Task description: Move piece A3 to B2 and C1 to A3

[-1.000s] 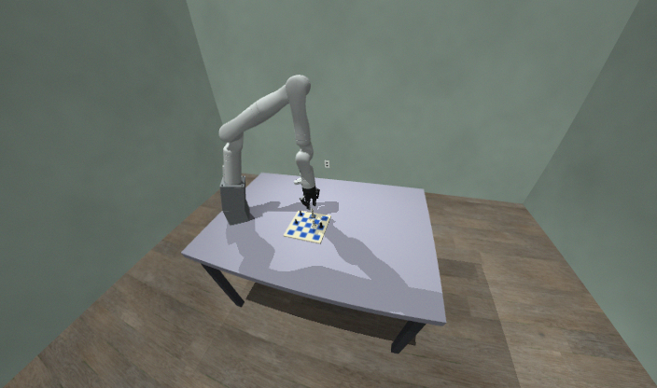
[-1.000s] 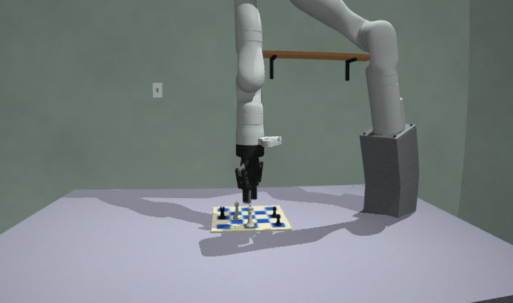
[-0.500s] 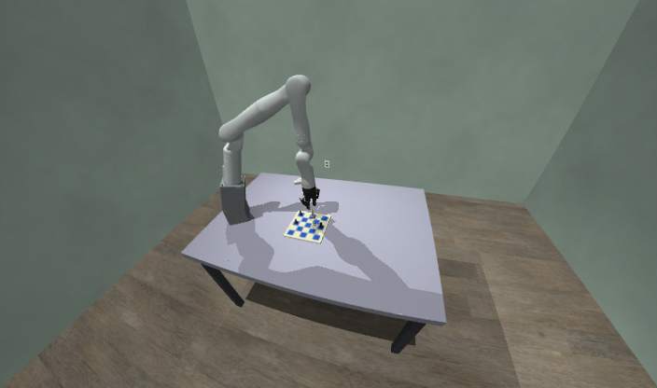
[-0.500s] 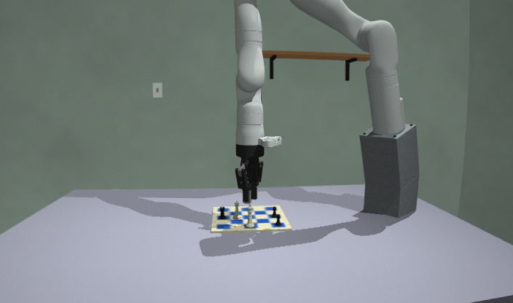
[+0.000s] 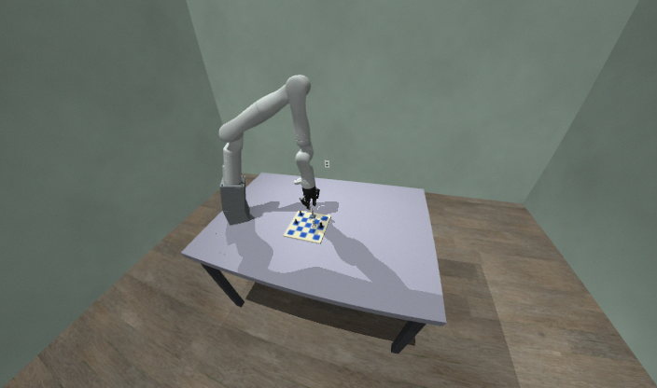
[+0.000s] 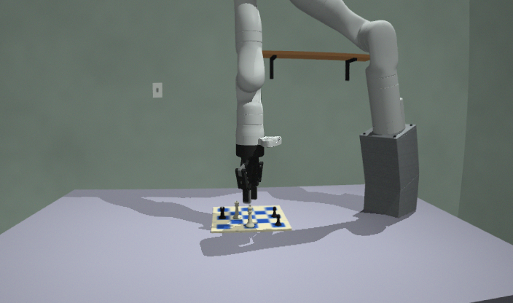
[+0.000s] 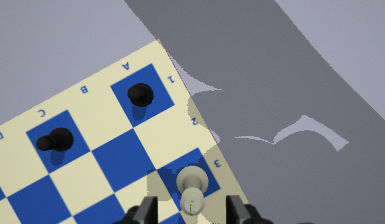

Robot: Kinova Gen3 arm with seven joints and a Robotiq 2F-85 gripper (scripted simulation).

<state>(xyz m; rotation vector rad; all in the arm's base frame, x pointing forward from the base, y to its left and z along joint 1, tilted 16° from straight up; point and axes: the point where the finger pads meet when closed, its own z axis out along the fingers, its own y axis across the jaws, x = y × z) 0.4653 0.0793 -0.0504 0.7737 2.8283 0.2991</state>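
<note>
My hand is 60 mm above the white king. Round my hand: black rook: 80 mm ahead, 80 mm to the right, 70 mm below; then cream chessboard: 80 mm to the right, 90 mm below.
</note>
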